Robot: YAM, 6 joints.
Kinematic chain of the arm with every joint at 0, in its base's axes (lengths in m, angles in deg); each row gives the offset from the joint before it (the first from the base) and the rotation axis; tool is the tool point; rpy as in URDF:
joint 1: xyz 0 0 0.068 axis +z
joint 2: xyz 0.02 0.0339 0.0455 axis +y
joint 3: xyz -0.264 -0.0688 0 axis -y
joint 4: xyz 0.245 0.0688 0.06 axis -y
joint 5: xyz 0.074 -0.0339 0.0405 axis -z
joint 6: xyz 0.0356 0 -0.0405 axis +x
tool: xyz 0 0 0 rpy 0 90 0
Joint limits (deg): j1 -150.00..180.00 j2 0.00..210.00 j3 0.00..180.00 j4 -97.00..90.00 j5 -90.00..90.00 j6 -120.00..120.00
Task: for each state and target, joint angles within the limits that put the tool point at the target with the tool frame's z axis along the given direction. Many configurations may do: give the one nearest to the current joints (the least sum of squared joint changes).
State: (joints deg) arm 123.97 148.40 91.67 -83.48 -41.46 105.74
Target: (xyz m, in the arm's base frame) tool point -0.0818 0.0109 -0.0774 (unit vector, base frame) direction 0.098 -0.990 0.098
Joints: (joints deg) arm 151.58 176.08 45.57 -59.46 -55.52 105.74
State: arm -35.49 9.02 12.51 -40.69 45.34 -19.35
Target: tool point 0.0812 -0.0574 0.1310 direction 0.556 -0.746 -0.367
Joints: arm -26.67 0.11 0.09 -23.79 24.64 -19.35
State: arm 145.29 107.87 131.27 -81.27 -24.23 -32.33
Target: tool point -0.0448 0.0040 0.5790 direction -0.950 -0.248 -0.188
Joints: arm 130.52 71.29 144.39 -96.78 -62.07 -32.33
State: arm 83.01 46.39 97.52 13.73 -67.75 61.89
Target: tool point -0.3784 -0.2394 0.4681 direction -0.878 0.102 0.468
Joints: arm 35.00 17.67 125.42 36.94 -35.94 61.89
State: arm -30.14 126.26 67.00 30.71 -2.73 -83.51
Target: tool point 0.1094 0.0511 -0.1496 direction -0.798 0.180 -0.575
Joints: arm 17.97 170.40 48.59 -18.94 -24.67 -83.51
